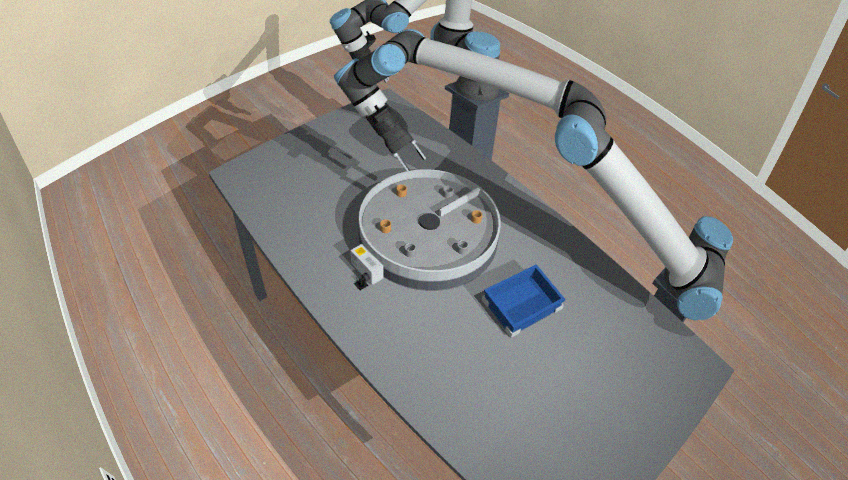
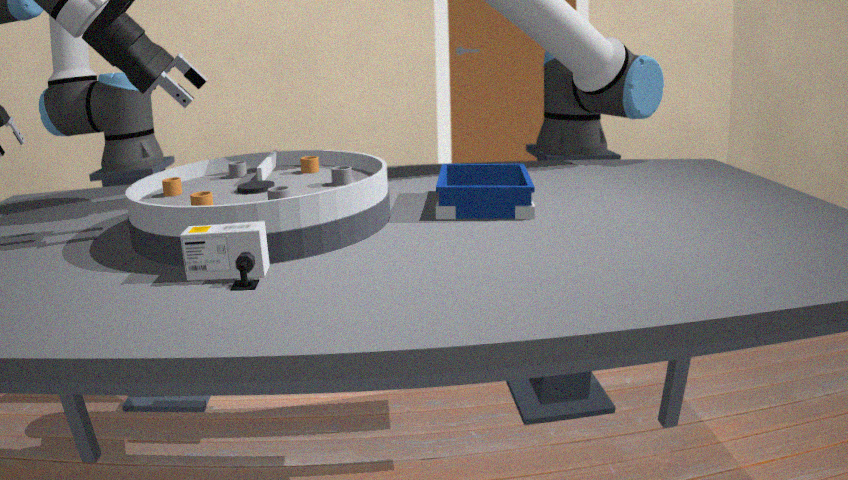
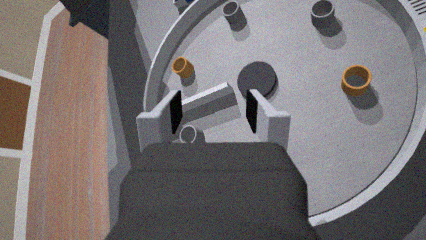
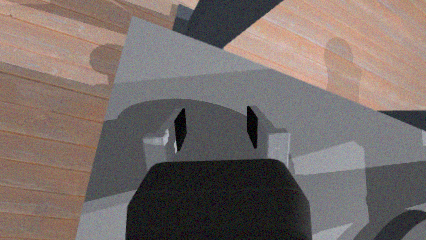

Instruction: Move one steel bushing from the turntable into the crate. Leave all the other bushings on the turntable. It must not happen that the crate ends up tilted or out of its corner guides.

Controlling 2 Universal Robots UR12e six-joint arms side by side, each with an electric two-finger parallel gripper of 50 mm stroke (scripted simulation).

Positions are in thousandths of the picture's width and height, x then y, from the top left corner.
In view: the left gripper (image 2: 232, 195), the right gripper (image 4: 508, 498), a blue crate (image 2: 587, 420) and a turntable (image 1: 515, 497).
The blue crate shows as well in image 1 (image 1: 626, 607). The left gripper shows as well in image 1 (image 1: 491, 343) and in image 3 (image 3: 501, 431). The turntable is seen too in image 3 (image 3: 797, 598). Image 4 does not show the blue crate: it is out of frame.
